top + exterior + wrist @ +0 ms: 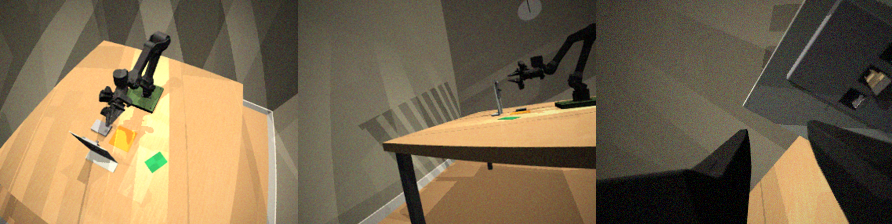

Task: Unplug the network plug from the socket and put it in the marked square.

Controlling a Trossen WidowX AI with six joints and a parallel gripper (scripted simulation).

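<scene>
Right now my gripper tip is 7 cm short of the tan plug, 6 cm above it and 5 cm to the left of it. Also, from my gripper tip: orange square (24 cm below, 4 cm behind, 2 cm to the left); then grey upright panel (13 cm below, 9 cm ahead, 5 cm to the right).
</scene>
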